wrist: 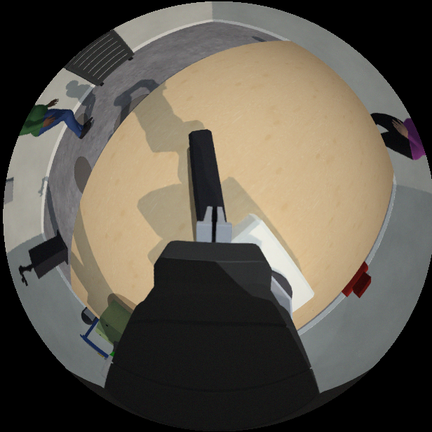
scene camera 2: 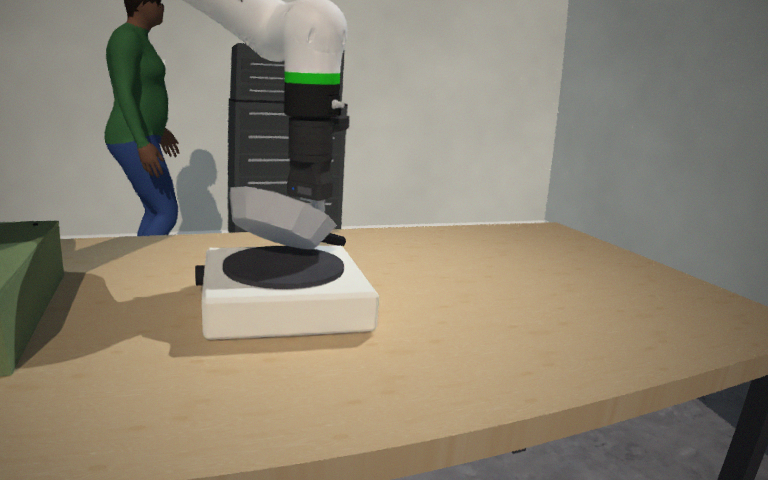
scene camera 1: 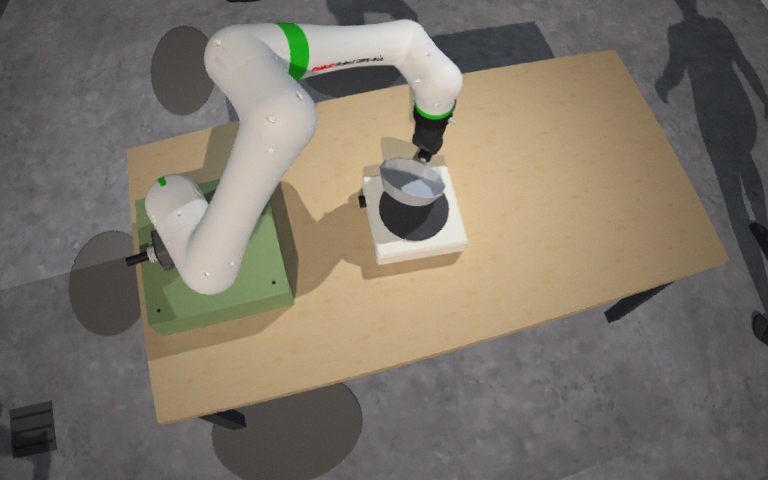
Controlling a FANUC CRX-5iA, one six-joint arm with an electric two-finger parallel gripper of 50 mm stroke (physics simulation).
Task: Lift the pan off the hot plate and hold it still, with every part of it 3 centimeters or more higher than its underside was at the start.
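Frame: origin at the arm's base, x right, y ahead, z up, level; metres.
Where they show: gripper, fingertip midpoint: (scene camera 1: 429, 148).
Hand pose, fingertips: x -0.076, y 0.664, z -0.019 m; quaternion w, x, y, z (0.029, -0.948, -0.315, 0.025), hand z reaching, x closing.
Observation:
Each offset is from my fingertips to the centre of the thing. Level surfaces: height alone.
The grey pan {dx +0.034, dy -0.036, dz +0.007 m} (scene camera 1: 412, 181) (scene camera 2: 277, 217) is tipped steeply at the back of the hot plate {dx +0.150, dy -0.111, dz -0.049 m} (scene camera 1: 390, 249) (scene camera 2: 288, 316). Its far-left rim is raised, and its low side is close to or touching the plate's back part. Its black handle {dx -0.038, dy +0.026, dz -0.031 m} (scene camera 2: 335, 239) (wrist: 204, 170) slopes down behind the plate; whether its tip touches the table is unclear. My gripper (scene camera 1: 423, 160) (scene camera 2: 318, 206) (wrist: 214, 215) points down at the pan's handle side. Its fingers are closed together over the handle, which shows on both sides of the fingertips in the wrist view. The pan hides the tips in scene camera 2.
The hot plate's black knob {dx +0.073, dy -0.221, dz -0.051 m} (scene camera 1: 362, 201) (scene camera 2: 199, 275) is on its left side. The green robot base (scene camera 1: 254, 283) (scene camera 2: 28, 271) stands at the left end of the wooden table {dz -0.086 m} (scene camera 1: 538, 226) (scene camera 2: 509, 367). A person in green (scene camera 2: 135, 90) stands behind the table.

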